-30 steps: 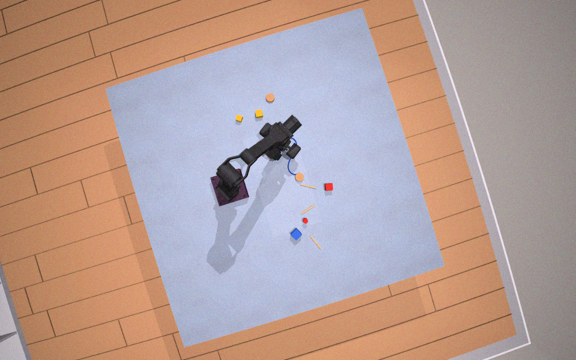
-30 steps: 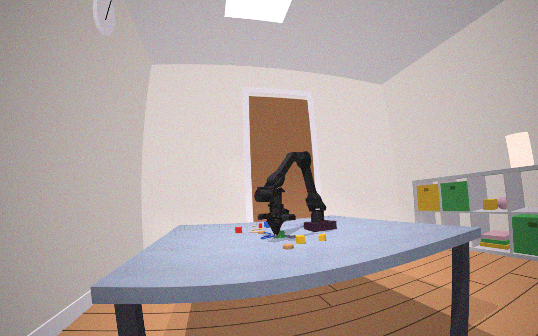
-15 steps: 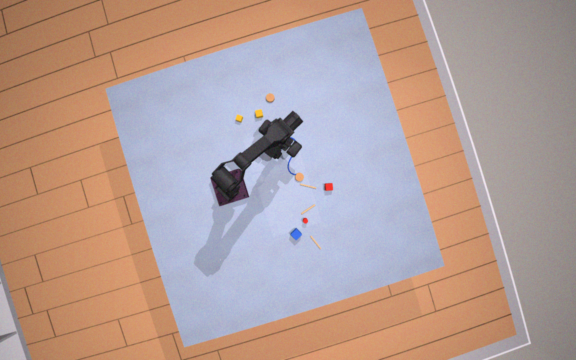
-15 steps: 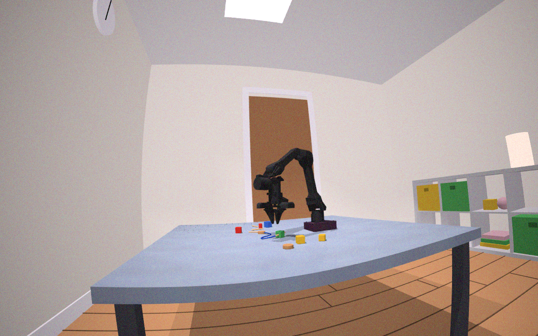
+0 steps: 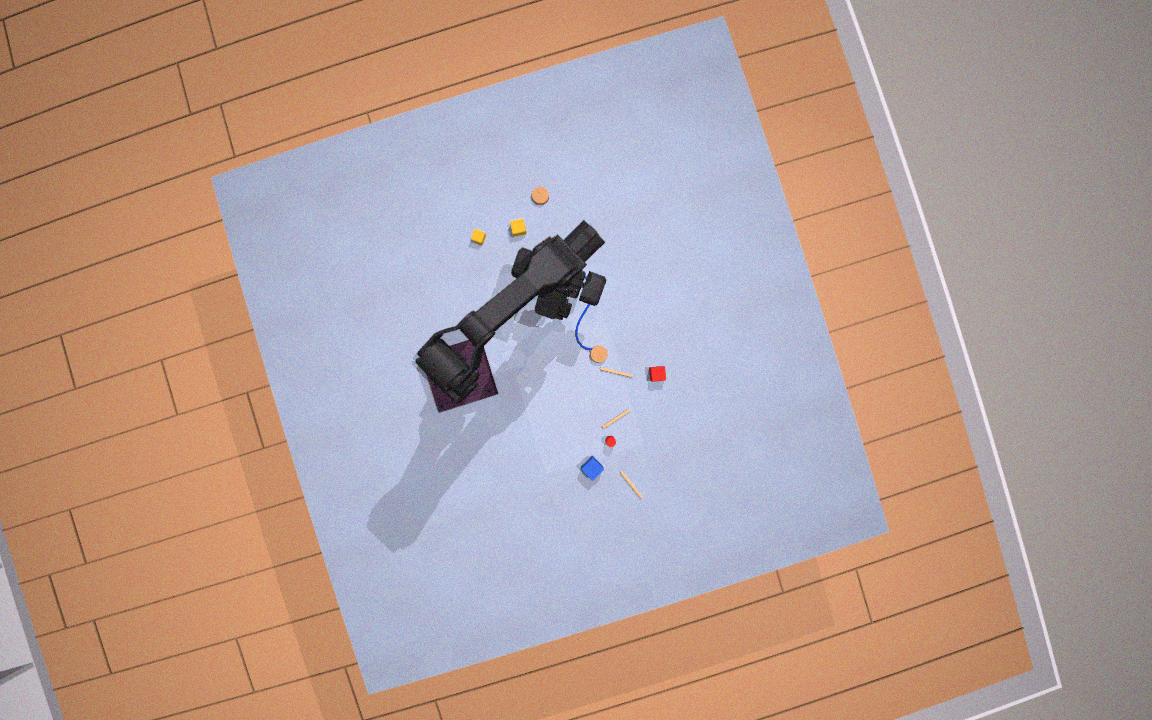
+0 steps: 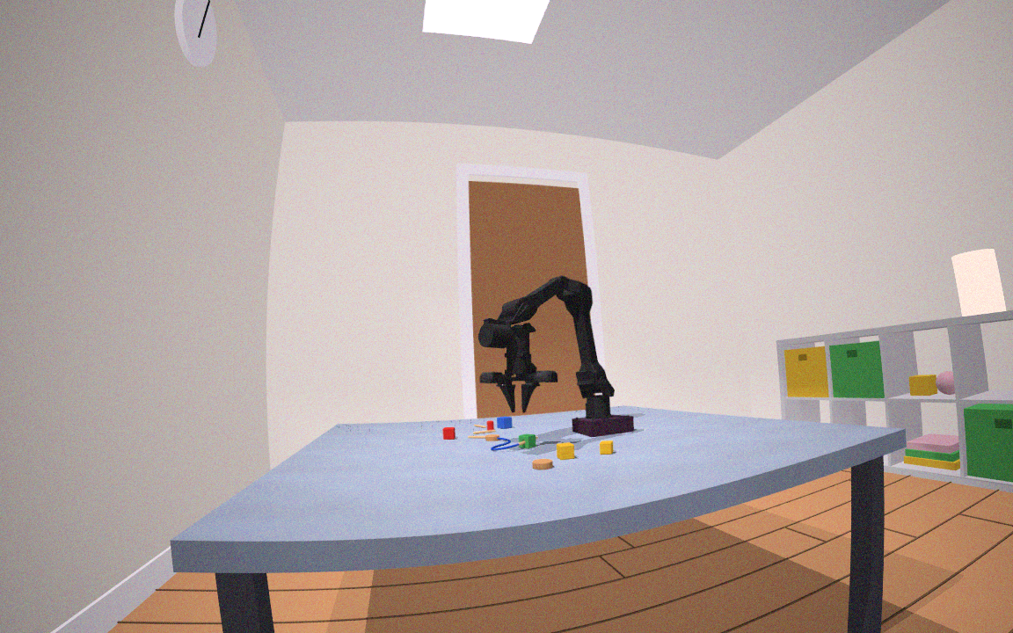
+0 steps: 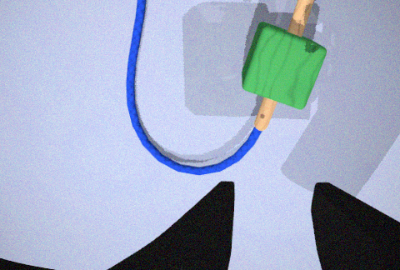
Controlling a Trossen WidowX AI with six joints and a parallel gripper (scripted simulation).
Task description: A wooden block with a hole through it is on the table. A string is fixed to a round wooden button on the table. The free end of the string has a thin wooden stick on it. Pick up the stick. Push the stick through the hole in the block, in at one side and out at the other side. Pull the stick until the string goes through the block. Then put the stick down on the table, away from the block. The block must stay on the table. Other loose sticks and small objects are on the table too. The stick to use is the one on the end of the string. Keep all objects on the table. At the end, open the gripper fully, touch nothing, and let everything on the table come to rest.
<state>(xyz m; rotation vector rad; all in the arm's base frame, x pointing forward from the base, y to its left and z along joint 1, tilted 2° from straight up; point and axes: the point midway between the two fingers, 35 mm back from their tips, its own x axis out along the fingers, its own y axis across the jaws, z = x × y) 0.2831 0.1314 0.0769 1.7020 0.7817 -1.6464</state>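
My gripper tip is now 80 mm above the green block, 20 mm past it and 10 mm to the left of it. Also, from my gripper tip: red cube 260 mm to the right, 140 mm ahead, 80 mm below; thin wooden stick 80 mm below, 10 mm to the right, 10 mm behind; round wooden button 170 mm to the right, 80 mm below, 30 mm ahead.
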